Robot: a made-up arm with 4 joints.
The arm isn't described. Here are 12 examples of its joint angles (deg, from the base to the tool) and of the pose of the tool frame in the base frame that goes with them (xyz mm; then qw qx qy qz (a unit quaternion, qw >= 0)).
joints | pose
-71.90 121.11 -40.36 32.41 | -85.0 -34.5 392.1 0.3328 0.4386 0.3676 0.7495
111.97 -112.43 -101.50 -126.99 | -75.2 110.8 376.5 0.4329 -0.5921 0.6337 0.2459
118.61 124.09 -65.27 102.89 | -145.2 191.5 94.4 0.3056 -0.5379 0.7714 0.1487
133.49 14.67 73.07 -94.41 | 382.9 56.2 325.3 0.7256 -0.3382 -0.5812 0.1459
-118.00 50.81 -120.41 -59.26 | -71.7 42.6 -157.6 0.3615 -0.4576 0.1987 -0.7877
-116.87 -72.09 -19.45 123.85 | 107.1 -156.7 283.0 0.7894 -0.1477 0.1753 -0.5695
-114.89 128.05 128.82 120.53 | -516.2 409.8 -85.8 0.1491 -0.8191 0.1692 0.5274
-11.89 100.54 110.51 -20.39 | -138.0 -224.7 -427.3 0.5256 -0.5058 0.3982 -0.5562
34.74 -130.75 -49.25 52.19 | 37.3 101.4 117.9 0.0143 -0.5355 -0.8432 0.0463
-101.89 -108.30 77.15 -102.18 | -265.3 -421.3 -50.8 0.5898 -0.3424 0.6346 0.3636
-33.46 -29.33 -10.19 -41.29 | 33.3 42.3 441.7 0.7794 0.5671 -0.2457 0.1029
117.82 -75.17 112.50 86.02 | 194.5 682.9 250.9 0.4053 -0.5355 -0.5064 -0.5409
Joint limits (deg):
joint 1: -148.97..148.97
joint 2: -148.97..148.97
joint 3: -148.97..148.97
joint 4: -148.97..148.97
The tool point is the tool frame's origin. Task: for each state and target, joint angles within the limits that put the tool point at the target. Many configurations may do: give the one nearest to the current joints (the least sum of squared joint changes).
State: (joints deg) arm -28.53 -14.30 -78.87 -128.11
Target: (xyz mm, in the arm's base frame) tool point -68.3 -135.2 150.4
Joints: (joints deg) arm -18.79 -23.14 -84.04 -136.26
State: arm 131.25 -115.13 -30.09 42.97
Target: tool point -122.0 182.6 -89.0
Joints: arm 94.41 -119.02 -9.45 43.88
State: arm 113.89 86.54 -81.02 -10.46
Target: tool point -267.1 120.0 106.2
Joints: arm 141.64 40.16 -73.92 30.72
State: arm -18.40 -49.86 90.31 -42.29
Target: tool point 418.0 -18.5 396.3
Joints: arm -4.33 -10.83 55.53 -42.95
